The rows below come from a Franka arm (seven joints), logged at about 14 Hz.
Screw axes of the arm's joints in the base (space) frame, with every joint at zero. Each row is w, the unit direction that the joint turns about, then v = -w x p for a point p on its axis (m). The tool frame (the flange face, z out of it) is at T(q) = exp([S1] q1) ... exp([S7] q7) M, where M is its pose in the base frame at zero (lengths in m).
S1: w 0 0 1 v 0 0 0
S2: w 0 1 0 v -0.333 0 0
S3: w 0 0 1 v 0 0 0
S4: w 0 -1 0 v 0.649 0 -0.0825
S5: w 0 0 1 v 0 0 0
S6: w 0 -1 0 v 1.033 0 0
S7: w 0 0 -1 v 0 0.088 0
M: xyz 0.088 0 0.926 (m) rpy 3.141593 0 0 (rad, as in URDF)
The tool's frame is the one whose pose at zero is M.
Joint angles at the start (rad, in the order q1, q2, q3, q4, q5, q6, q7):
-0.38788, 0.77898, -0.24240, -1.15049, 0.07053, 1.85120, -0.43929
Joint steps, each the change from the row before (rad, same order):
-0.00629, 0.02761, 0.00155, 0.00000, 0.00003, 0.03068, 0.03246
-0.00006, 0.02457, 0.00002, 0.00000, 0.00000, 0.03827, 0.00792
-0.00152, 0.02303, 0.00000, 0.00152, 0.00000, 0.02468, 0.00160
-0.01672, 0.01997, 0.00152, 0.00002, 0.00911, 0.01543, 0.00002
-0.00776, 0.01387, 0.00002, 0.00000, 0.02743, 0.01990, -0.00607
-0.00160, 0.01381, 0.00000, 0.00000, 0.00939, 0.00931, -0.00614
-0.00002, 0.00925, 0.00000, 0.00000, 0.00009, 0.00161, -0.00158
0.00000, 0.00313, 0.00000, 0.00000, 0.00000, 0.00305, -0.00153
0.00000, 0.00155, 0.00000, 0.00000, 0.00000, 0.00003, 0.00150
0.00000, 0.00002, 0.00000, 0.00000, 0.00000, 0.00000, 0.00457
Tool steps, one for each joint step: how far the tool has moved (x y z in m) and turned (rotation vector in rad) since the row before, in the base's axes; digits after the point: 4 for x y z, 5 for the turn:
0.0009, -0.0050, -0.0181, -0.00880, -0.00209, -0.03422
0.0033, -0.0019, -0.0151, -0.01243, -0.00949, -0.00372
0.0014, -0.0020, -0.0145, -0.00563, -0.00057, -0.00003
-0.0054, -0.0100, -0.0139, 0.00698, 0.00018, -0.01772
-0.0011, -0.0043, -0.0089, 0.01448, -0.01837, -0.01134
-0.0003, -0.0007, -0.0096, 0.00739, 0.00015, 0.00122
-0.0005, 0.0002, -0.0068, 0.00305, 0.00715, 0.00165
0.0001, -0.0001, -0.0021, -0.00036, 0.00045, 0.00178
-0.0001, 0.0001, -0.0012, 0.00048, 0.00133, -0.00149
0.0000, 0.0000, 0.0000, -0.00040, -0.00017, -0.00455

